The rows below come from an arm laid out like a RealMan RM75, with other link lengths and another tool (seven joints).
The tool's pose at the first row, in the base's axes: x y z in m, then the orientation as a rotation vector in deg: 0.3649 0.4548 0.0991 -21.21 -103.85 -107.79
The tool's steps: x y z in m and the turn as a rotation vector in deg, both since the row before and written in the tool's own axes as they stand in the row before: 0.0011 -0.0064 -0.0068 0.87 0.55 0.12; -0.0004 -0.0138 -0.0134 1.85 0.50 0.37; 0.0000 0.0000 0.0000 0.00 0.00 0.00; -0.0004 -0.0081 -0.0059 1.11 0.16 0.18; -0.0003 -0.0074 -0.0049 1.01 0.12 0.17; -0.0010 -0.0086 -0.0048 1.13 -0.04 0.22; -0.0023 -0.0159 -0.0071 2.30 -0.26 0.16; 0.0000 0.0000 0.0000 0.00 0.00 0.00; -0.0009 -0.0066 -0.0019 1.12 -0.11 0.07
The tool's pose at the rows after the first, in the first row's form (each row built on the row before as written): 0.3616 0.4479 0.0937 -20.45 -104.19 -106.79; 0.3568 0.4344 0.0808 -19.61 -105.27 -104.67; 0.3568 0.4344 0.0808 -19.61 -105.27 -104.67; 0.3540 0.4282 0.0734 -19.20 -106.02 -103.44; 0.3513 0.4229 0.0668 -18.86 -106.70 -102.31; 0.3486 0.4176 0.0589 -18.67 -107.56 -101.05; 0.3438 0.4093 0.0442 -18.20 -109.54 -98.68; 0.3438 0.4093 0.0442 -18.20 -109.54 -98.68; 0.3416 0.4066 0.0382 -17.94 -110.48 -97.52
